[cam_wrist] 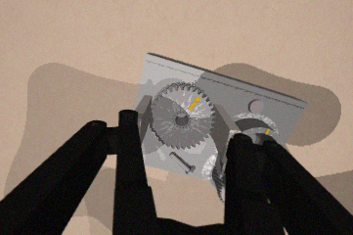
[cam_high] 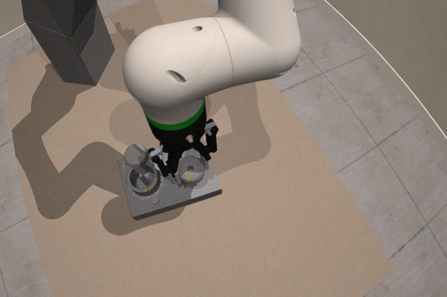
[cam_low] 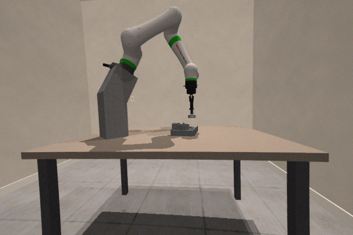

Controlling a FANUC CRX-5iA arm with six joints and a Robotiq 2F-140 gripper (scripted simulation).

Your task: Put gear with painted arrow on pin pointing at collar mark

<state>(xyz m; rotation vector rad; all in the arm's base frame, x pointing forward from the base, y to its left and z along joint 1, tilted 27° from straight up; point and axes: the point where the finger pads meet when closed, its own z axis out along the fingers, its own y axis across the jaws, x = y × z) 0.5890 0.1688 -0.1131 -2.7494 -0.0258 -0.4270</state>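
My hand is 20 mm above the gear. Also, from my hand: round disc (100 mm below, 60 mm behind, 30 mm to the right); bolt (110 mm behind, 100 mm below, 30 mm to the right).
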